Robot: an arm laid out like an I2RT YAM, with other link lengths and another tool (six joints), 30 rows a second.
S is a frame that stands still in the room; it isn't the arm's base.
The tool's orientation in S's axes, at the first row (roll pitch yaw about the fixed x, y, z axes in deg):
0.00 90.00 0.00
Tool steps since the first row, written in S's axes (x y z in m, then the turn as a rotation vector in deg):
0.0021 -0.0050 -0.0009 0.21 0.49 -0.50
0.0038 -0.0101 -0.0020 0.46 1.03 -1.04
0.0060 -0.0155 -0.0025 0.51 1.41 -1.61
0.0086 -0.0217 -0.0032 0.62 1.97 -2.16
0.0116 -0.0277 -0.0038 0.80 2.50 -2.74
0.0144 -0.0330 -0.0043 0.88 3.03 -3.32
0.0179 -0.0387 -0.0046 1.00 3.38 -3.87
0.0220 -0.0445 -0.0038 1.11 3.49 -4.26
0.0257 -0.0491 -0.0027 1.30 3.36 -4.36
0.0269 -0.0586 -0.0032 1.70 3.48 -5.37
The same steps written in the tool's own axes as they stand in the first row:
0.0009 -0.0050 0.0021 0.50 0.49 0.21
0.0020 -0.0101 0.0038 1.04 1.03 0.46
0.0025 -0.0155 0.0060 1.61 1.41 0.51
0.0032 -0.0217 0.0086 2.16 1.97 0.62
0.0038 -0.0277 0.0116 2.74 2.50 0.80
0.0043 -0.0330 0.0144 3.32 3.03 0.88
0.0046 -0.0387 0.0179 3.87 3.38 1.00
0.0038 -0.0445 0.0220 4.26 3.49 1.11
0.0027 -0.0491 0.0257 4.36 3.36 1.30
0.0032 -0.0586 0.0269 5.37 3.48 1.70

